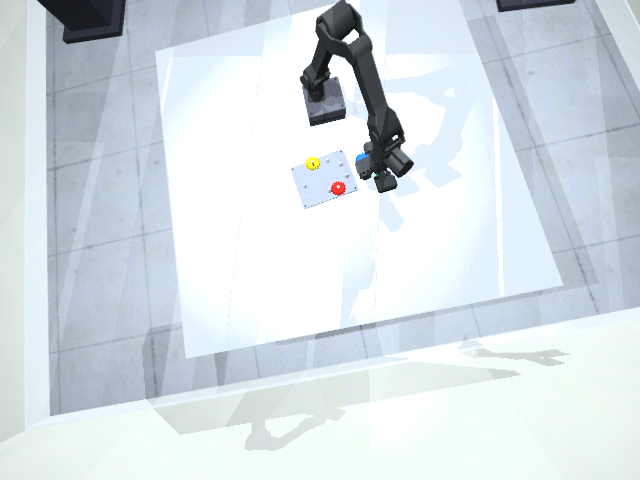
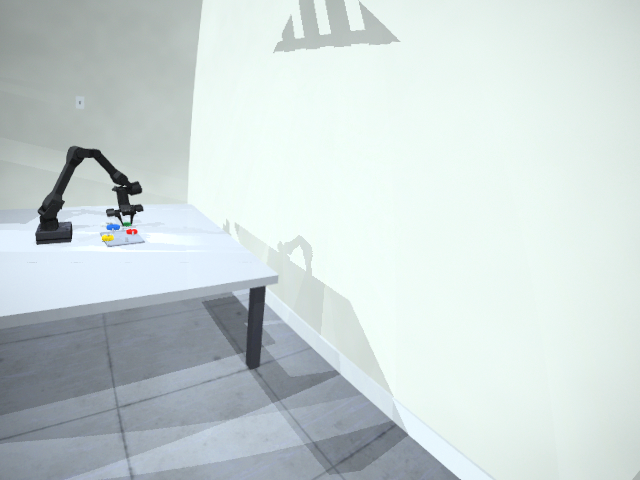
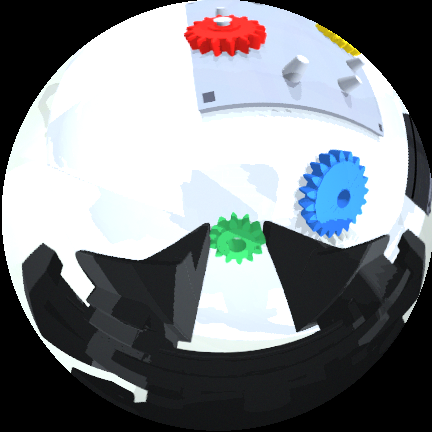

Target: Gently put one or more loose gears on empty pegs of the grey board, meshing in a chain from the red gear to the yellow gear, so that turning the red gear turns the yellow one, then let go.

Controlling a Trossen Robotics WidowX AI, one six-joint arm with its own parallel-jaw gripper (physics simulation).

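Where they show: gripper, fingertip midpoint: (image 1: 377,178) (image 2: 127,225) (image 3: 236,227); arm's base, link origin: (image 1: 316,93) (image 2: 49,228).
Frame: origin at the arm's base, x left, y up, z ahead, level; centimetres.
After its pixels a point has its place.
Note:
My gripper (image 1: 376,176) @[z 32.9, x 20.5, y -5.0 cm] (image 2: 127,223) @[z 32.9, x 20.5, y -5.0 cm] (image 3: 236,227) @[z 32.9, x 20.5, y -5.0 cm] is shut on the green gear (image 2: 127,224) @[z 33.1, x 19.6, y -4.3 cm] (image 3: 239,240) @[z 32.4, x 21.8, y -5.2 cm], with one fingertip against each side, low at the table. The blue gear (image 1: 361,156) @[z 24.5, x 15.1, y -3.9 cm] (image 2: 113,227) @[z 26.5, x 13.2, y -3.9 cm] (image 3: 332,195) @[z 27.3, x 16.2, y -3.9 cm] lies loose between the gripper and the board. The grey board (image 1: 317,195) @[z 37.8, x -2.1, y -4.8 cm] (image 2: 124,241) @[z 33.1, x -6.8, y -4.8 cm] (image 3: 240,87) @[z 34.4, x 11.1, y -4.8 cm] carries the red gear (image 1: 338,189) @[z 36.8, x 5.7, y -3.1 cm] (image 2: 131,231) @[z 35.9, x 3.5, y -3.3 cm] (image 3: 225,39) near one edge and the yellow gear (image 1: 309,164) @[z 26.2, x -4.3, y -3.2 cm] (image 2: 107,238) @[z 25.5, x -5.0, y -3.7 cm] (image 3: 339,40) near the opposite edge. Several bare pegs stand on it, one peg (image 3: 296,69) nearest the gripper.
A pale toothed shape (image 3: 345,237) @[z 22.7, x 19.2, y -4.4 cm] shows faintly beside the blue gear; I cannot tell whether it is a gear or a shadow. The arm's base (image 1: 325,105) @[z 5.3, x 3.1, y 0.1 cm] (image 2: 53,232) @[z 2.6, x -4.4, y -0.4 cm] stands on the white table (image 1: 289,268) @[z 64.0, x -13.7, y -5.6 cm] (image 2: 170,268) @[z 52.0, x -38.8, y -5.6 cm] behind the board.

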